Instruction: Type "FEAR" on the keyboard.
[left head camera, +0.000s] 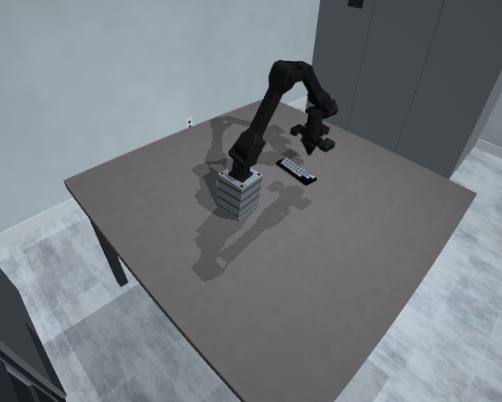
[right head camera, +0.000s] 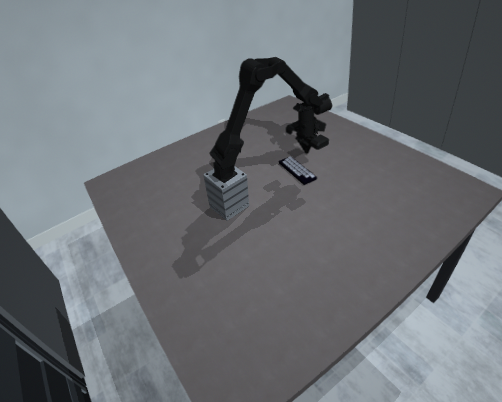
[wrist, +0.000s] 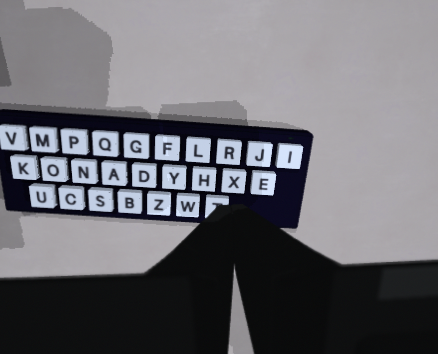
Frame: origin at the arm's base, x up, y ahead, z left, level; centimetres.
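Where they show: gripper, between the fingertips: (left head camera: 309, 155) (right head camera: 306, 153) (wrist: 230, 217); arm's base, origin of its link: (left head camera: 240, 174) (right head camera: 224, 174).
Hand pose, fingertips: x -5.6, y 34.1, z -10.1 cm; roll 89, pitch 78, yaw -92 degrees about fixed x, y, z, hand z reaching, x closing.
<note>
Each offset is from my fingertips to the centre of the thing. "spot": to the spot under its first point. Level surfaces: height alone.
A dark keyboard {spot: dx -9.3, dy -5.5, dz -3.5 cm} (left head camera: 307, 182) (right head camera: 306, 181) (wrist: 295, 200) with white keys lies flat on the table. In the wrist view its top row holds the F key {dx -8.9, dy +1.0, dz +3.2 cm} (wrist: 167, 148) and the R key {dx -8.9, dy -0.2, dz -0.3 cm} (wrist: 229, 152); the middle row holds the A key {dx -8.9, dy +0.2, dz +6.9 cm} (wrist: 114, 174) and the E key {dx -8.9, dy -2.6, dz -1.9 cm} (wrist: 263, 183). My gripper (left head camera: 309, 152) (right head camera: 306, 151) (wrist: 230, 217) is shut and empty, pointing down. It hangs in the air above the keyboard, apart from it. In the wrist view its tips cover part of the last key of the bottom row, right of the W key {dx -8.9, dy -3.0, dz +3.1 cm} (wrist: 188, 206).
The arm stands on a grey striped block (left head camera: 239, 196) (right head camera: 226, 196) on the brown table {dx -10.4 cm} (left head camera: 320, 280) (right head camera: 310, 280). The table's far edge lies beyond the gripper. Tall dark cabinets (left head camera: 400, 65) (right head camera: 425, 65) stand behind it at the right. The arm's shadows fall on the table around the keyboard.
</note>
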